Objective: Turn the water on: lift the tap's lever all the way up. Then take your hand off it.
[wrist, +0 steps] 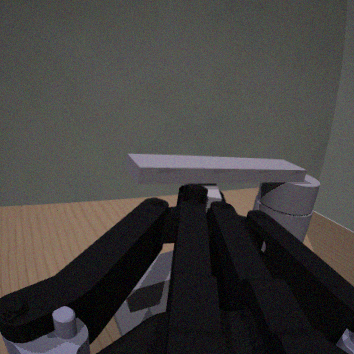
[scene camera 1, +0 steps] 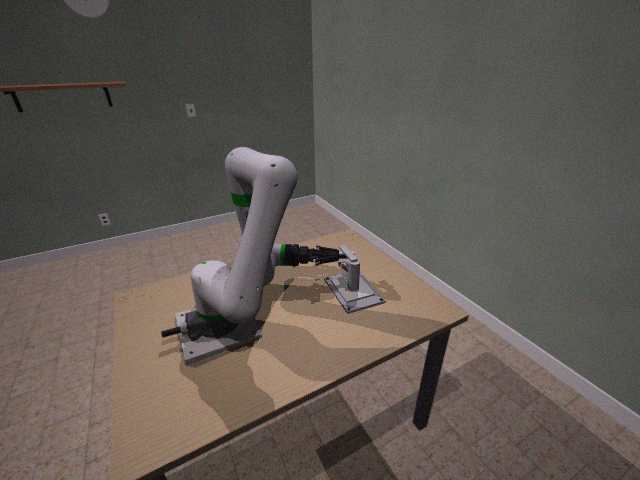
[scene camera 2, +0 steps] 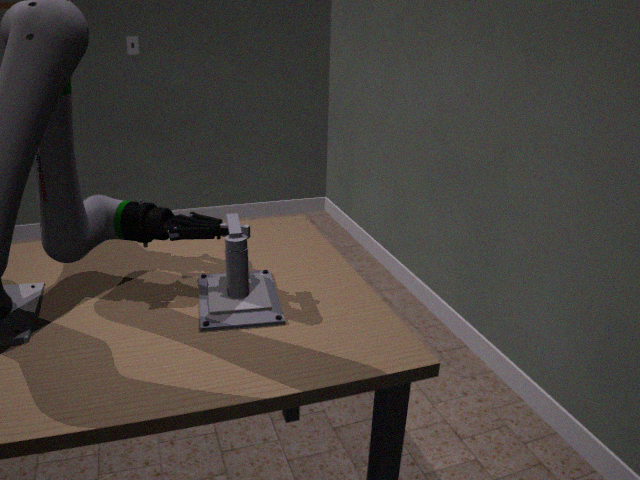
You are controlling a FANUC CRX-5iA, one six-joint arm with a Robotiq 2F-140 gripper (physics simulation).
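Places are measured from the arm's base along level axes (x right, y ahead, z up), in millimetres.
Where they show: gripper, between the fingertips: (wrist: 194,180) (scene camera 1: 354,255) (scene camera 2: 249,232); arm's base, origin of its link: (scene camera 1: 218,323).
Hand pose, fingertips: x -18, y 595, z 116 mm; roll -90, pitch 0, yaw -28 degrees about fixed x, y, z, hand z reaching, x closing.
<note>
Things, the pixels of their top centre, and the offset from my fingertips. "*": a spot on its surface instead. Level surfaces: height alone.
- grey tap's column, a spot on its surface: (wrist: 287,215) * dx +46, dy -56, dz -8 mm
- flat lever, centre of its top: (wrist: 228,161) (scene camera 2: 233,223) (scene camera 1: 347,252) dx +0, dy -33, dz +24 mm
- spout, centre of its top: (scene camera 1: 346,262) dx -8, dy -33, dz -32 mm
- wooden table, height of its surface: dz -132 mm
The grey tap's column (scene camera 1: 353,276) (scene camera 2: 237,268) (wrist: 287,215) stands upright on its base plate (scene camera 1: 356,303) (scene camera 2: 240,318). The flat lever (scene camera 1: 349,253) (scene camera 2: 233,224) (wrist: 210,169) sits on top of the column, its free end slightly higher than its column end. The spout (scene camera 1: 343,265) shows below the lever in scene camera 1. My gripper (scene camera 1: 342,255) (scene camera 2: 224,230) (wrist: 194,180) is shut and empty. Its fingertips reach crosswise under the lever, close beneath it, and their ends stick out on the far side. Whether they touch the lever is hidden.
The tap's base plate is on the wooden table (scene camera 1: 315,335) (scene camera 2: 180,356), with the table's edge and a green wall beyond it. The arm's own base plate (scene camera 1: 222,347) is at the table's other end. The arm casts shadows across the table top.
</note>
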